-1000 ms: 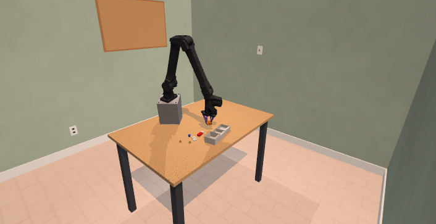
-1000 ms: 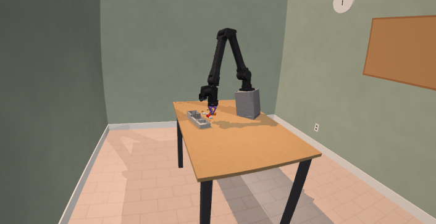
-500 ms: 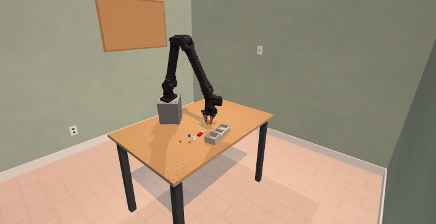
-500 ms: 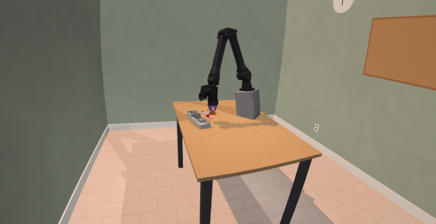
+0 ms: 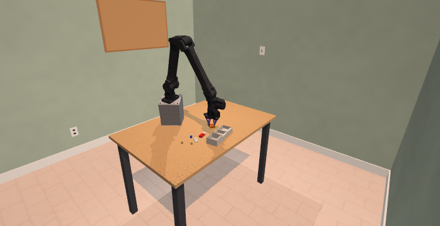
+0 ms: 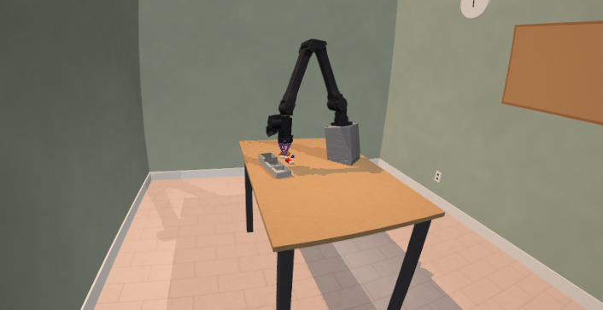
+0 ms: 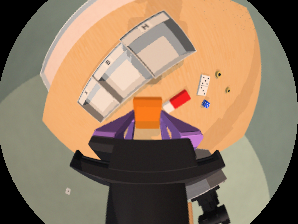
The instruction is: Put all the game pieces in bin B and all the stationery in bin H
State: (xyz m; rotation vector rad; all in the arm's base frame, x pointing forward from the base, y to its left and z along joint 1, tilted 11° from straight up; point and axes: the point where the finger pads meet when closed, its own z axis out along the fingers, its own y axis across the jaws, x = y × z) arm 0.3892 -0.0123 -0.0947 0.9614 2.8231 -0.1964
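Right now the red piece is 5 cm behind my hand, 4 cm to the right of it and 7 cm below it. From my hand the other things lie so: white domino 6 cm behind, 12 cm to the right, 8 cm below; grey bin row 7 cm ahead, 1 cm to the left, 6 cm below; orange block 1 cm below.
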